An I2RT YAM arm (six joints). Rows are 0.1 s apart.
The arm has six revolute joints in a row. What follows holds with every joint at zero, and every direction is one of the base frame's. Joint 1 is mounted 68.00 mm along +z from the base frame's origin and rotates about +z. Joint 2 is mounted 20.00 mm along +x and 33.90 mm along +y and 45.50 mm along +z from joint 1 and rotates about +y. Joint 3 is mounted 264.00 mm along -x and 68.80 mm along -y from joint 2 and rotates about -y. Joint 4 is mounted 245.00 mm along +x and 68.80 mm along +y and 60.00 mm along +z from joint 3 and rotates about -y. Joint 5 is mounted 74.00 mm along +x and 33.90 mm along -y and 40.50 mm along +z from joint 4 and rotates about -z. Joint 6 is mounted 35.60 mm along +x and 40.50 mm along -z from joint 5 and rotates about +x. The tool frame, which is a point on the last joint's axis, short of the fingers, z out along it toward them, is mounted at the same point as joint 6; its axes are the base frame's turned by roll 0.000, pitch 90.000 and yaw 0.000 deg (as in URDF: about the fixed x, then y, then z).
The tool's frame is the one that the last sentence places.
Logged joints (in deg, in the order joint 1, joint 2, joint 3, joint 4, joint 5, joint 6), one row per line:
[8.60, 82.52, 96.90, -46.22, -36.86, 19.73]
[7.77, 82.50, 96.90, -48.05, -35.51, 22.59]
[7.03, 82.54, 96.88, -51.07, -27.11, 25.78]
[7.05, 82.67, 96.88, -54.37, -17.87, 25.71]
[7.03, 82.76, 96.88, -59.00, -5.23, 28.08]
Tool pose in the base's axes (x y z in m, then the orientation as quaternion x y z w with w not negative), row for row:
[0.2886, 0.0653, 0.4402, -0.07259, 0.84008, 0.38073, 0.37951]
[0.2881, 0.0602, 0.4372, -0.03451, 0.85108, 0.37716, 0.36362]
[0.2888, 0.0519, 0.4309, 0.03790, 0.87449, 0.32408, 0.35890]
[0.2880, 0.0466, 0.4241, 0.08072, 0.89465, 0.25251, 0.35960]
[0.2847, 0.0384, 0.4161, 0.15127, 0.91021, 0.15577, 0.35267]
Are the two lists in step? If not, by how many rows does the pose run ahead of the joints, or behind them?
They are in step.
